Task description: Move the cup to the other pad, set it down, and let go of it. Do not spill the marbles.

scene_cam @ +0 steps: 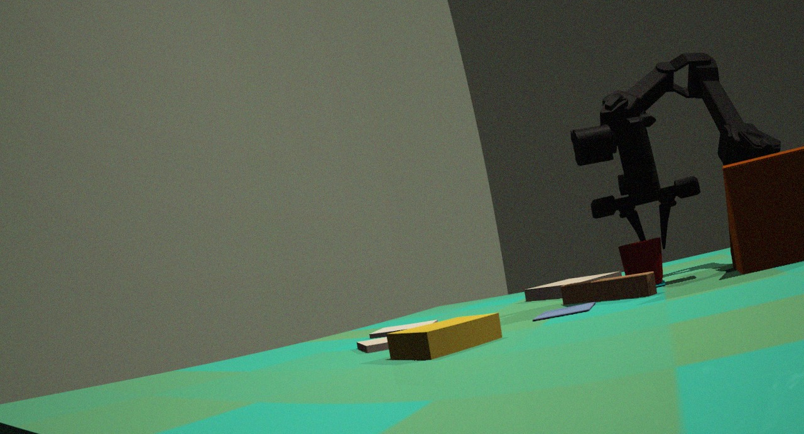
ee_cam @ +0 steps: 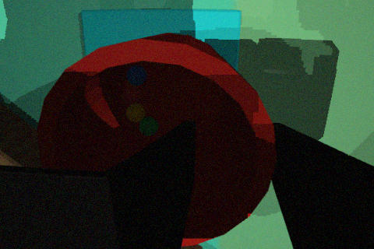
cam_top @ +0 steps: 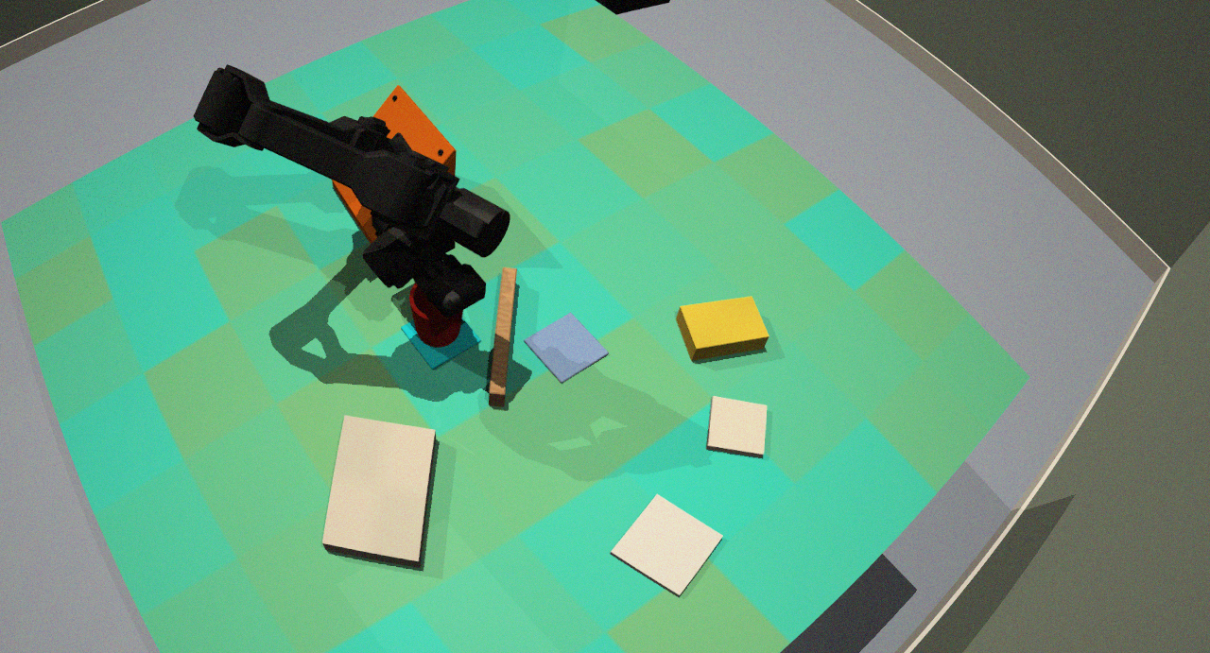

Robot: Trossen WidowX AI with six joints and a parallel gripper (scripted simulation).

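My gripper tip is now 3 cm short of the red cup and 2 cm above it. The rest, counted from my gripper tip: grey-blue pad: 13 cm ahead, 14 cm to the left, 6 cm below; teal pad: 3 cm ahead, 6 cm below; wooden bar: 8 cm ahead, 7 cm to the left, 5 cm below.
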